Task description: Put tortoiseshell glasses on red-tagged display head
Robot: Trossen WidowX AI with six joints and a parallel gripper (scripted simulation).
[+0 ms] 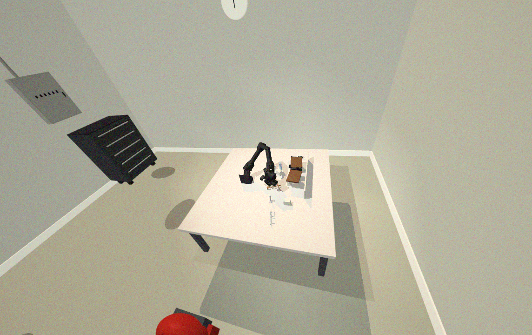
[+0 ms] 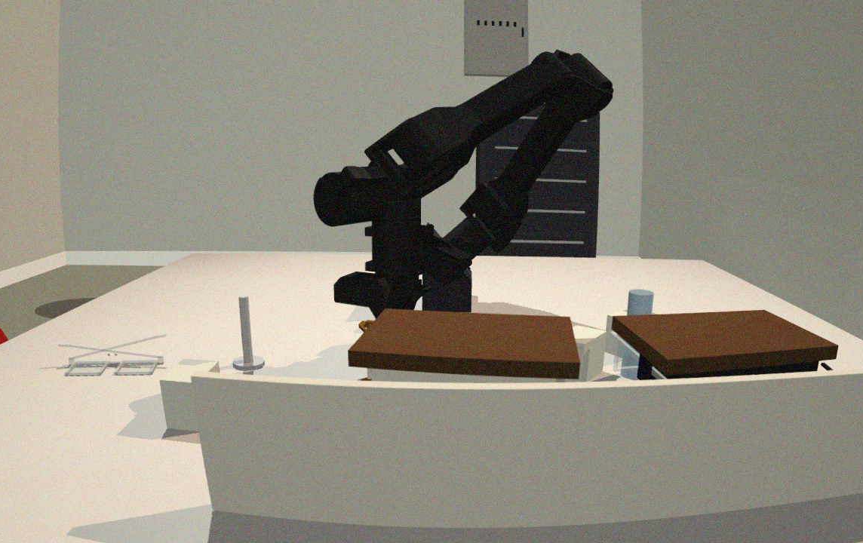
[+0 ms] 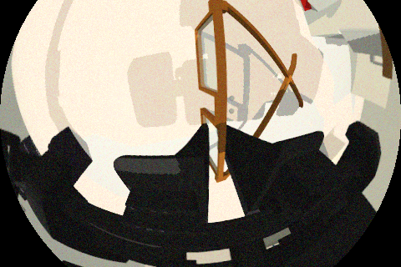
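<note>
Now: gripper tip 170 mm to the left of the round base, 80 mm short of it and 10 mm below it. From my gripper tip the other things lie so: pale blue cylinder (290 mm to the left, 40 mm above, 20 mm ahead); curved white wall (320 mm ahead, 240 mm to the left, 40 mm above).
</note>
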